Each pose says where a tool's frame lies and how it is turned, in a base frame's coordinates. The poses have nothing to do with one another.
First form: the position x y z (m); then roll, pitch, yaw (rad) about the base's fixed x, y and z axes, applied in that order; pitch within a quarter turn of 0, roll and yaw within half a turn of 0.
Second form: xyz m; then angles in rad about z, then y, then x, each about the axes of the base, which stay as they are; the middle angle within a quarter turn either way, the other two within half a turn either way. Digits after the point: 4 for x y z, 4 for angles.
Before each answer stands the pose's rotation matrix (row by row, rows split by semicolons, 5 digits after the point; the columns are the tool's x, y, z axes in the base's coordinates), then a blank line. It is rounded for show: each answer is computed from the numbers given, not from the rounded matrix.
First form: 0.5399, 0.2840, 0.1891, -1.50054, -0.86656, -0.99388
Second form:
0.35315 0.47350 0.80690; -0.54266 -0.59889 0.58894; 0.76211 -0.64585 0.04545

0.5399, 0.2840, 0.1891, -0.9300, 0.9389, -1.4938
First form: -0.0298, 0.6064, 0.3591, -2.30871, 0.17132, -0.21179
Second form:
0.96334 -0.26474 0.04340; -0.20713 -0.63120 0.74745; -0.17048 -0.72904 -0.66290

-0.0298, 0.6064, 0.3591, 0.2682, 0.0434, -2.2963
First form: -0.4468, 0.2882, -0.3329, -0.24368, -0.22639, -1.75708
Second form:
-0.18048 0.94364 0.27745; -0.95762 -0.23296 0.16937; 0.22446 -0.23512 0.94569

-0.4468, 0.2882, -0.3329, -1.7598, 0.2811, -0.1772
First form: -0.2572, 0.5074, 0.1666, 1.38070, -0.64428, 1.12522
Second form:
0.34458 -0.42470 0.83720; 0.72147 -0.45078 -0.52562; 0.60062 0.78513 0.15107

-0.2572, 0.5074, 0.1666, 0.8892, 0.9921, 1.2909
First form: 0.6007, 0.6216, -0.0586, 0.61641, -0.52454, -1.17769
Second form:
0.33156 0.64282 -0.69055; -0.79953 0.58000 0.15602; 0.50081 0.50039 0.70626

0.6007, 0.6216, -0.0586, -1.0946, -0.7622, -0.2174
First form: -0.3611, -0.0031, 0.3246, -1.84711, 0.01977, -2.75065
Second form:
-0.92437 -0.08637 0.37159; -0.38099 0.25947 -0.88742; -0.01977 -0.96188 -0.27276

-0.3611, -0.0031, 0.3246, 3.0484, 0.3807, 1.8690
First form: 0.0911, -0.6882, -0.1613, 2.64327, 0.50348, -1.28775
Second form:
0.24463 -0.77903 -0.57729; -0.84106 -0.46674 0.27345; -0.48248 0.41864 -0.76939

0.0911, -0.6882, -0.1613, 1.2665, -0.6154, -2.8001
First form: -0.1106, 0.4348, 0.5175, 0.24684, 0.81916, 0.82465
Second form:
0.46352 -0.59088 0.66031; 0.50141 0.78932 0.35434; -0.73057 0.16684 0.66214

-0.1106, 0.4348, 0.5175, 0.9056, 0.7212, -0.4914
